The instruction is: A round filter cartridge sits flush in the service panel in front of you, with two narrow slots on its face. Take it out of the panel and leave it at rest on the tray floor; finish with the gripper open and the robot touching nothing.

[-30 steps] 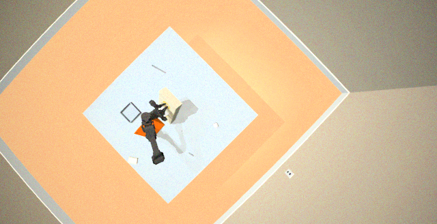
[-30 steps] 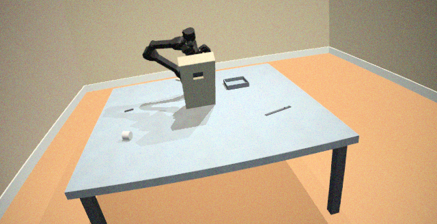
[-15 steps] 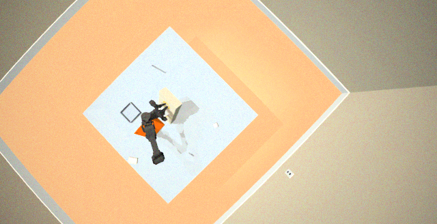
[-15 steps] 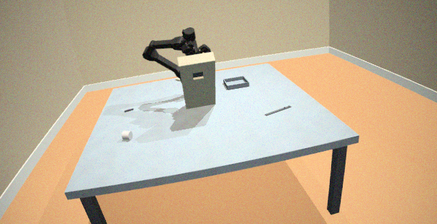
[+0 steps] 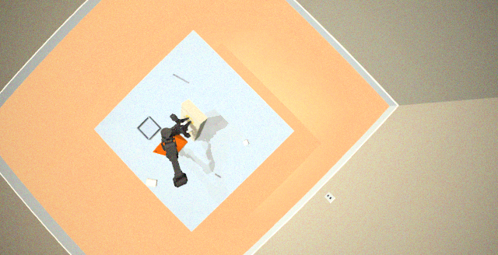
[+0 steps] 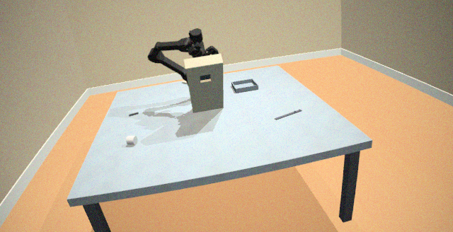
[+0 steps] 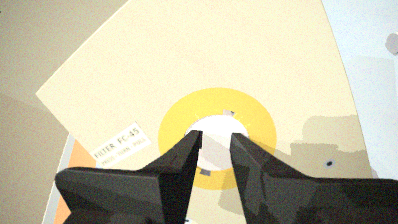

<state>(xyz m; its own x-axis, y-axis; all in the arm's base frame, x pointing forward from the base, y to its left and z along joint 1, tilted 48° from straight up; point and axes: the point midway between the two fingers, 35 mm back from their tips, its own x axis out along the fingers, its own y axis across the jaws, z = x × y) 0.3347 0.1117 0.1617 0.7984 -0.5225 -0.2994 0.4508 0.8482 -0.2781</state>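
My gripper tip is now 1 cm short of the round white filter cartridge and 1 cm above it. From my gripper tip the other things lie so: short dark strip 33 cm behind, 41 cm to the right, 28 cm below; then tray 36 cm behind, 34 cm to the left, 27 cm below.
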